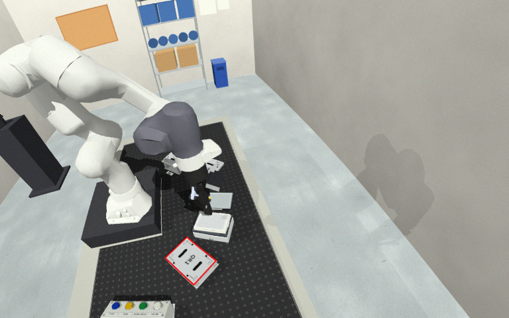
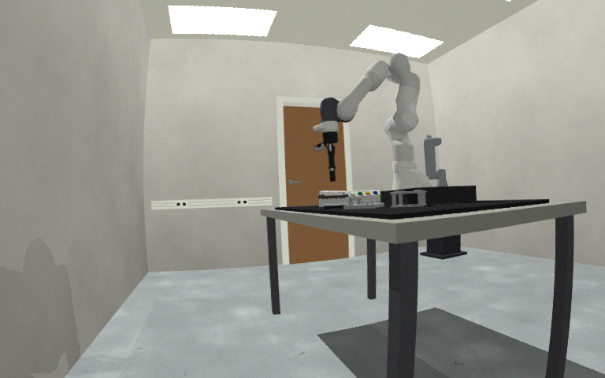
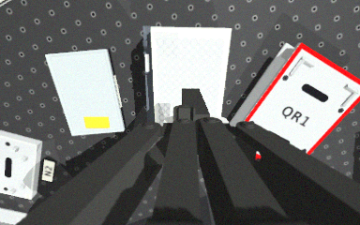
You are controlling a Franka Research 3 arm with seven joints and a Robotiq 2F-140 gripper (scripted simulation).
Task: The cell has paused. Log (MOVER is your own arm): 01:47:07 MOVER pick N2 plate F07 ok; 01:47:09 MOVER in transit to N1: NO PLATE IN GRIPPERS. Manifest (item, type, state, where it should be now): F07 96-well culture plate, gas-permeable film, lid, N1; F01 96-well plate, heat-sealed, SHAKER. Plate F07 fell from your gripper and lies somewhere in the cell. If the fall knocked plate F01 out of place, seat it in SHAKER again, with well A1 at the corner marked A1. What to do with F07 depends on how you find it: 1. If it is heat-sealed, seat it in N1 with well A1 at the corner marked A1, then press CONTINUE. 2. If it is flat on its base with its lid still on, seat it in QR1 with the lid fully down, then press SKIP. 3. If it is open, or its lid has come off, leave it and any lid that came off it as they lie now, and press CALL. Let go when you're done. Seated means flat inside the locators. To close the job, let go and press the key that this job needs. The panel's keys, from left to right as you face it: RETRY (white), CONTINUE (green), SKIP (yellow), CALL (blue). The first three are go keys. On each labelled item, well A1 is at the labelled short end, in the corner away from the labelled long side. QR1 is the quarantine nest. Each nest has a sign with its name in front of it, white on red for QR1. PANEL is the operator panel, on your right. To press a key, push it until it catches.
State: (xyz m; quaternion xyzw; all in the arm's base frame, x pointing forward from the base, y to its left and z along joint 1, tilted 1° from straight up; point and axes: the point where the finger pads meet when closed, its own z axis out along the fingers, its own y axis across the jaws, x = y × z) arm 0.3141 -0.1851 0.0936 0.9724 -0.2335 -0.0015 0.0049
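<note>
Right now the white 96-well plate is 90 mm below my hand. The rest, counted from my hand: pale flat rectangular piece 150 mm below, 140 mm to the left, 50 mm ahead; white retry key 260 mm to the right, 240 mm behind, 90 mm below; green continue key 290 mm behind, 250 mm to the right, 90 mm below.
</note>
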